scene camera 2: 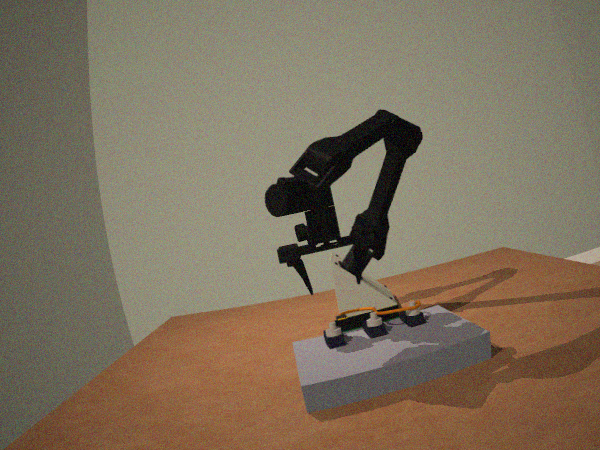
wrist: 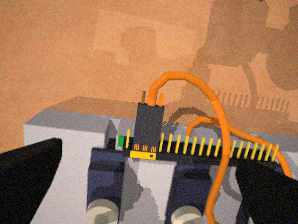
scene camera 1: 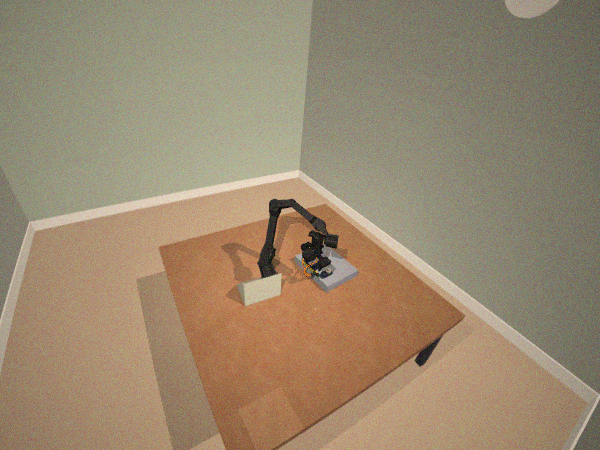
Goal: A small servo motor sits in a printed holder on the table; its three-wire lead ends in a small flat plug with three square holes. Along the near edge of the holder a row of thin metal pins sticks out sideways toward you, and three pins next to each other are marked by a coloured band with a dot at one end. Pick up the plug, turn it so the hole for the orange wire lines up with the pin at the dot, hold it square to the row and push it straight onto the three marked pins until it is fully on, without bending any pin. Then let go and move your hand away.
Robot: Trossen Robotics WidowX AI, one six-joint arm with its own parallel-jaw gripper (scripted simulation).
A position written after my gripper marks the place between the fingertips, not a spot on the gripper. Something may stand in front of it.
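Note:
There's a dark strip [wrist: 179, 157] here. As for my gripper [scene camera 2: 335, 289], it's open and holds nothing, and you'd find my gripper in the wrist view [wrist: 152, 158] too.

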